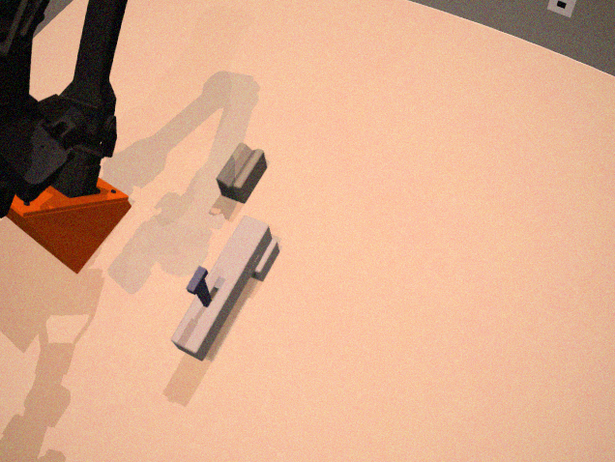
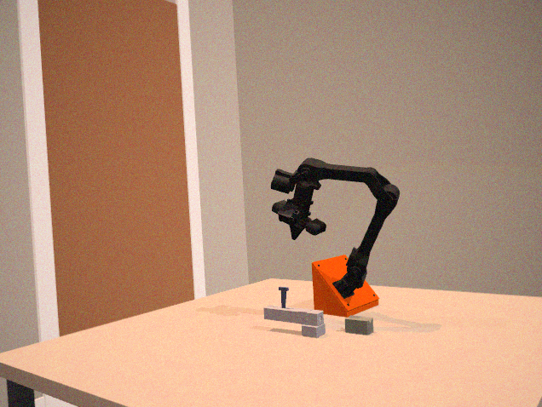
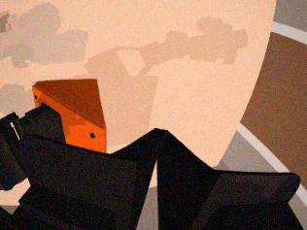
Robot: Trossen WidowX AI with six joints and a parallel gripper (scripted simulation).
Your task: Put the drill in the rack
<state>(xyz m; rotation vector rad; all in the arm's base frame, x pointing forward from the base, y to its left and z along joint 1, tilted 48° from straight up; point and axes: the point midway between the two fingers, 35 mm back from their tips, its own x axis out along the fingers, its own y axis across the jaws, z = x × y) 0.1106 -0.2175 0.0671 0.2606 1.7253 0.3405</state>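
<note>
Now: gripper tip 17 cm short of the small blue key, 8 cm to the right of it and 15 cm above it. The rest, counted from my gripper tip: long grey housing: 16 cm ahead, 12 cm to the left, 21 cm below; grey rack: 7 cm ahead, 27 cm to the left, 23 cm below; drill: 16 cm ahead, 13 cm to the left, 20 cm below.
</note>
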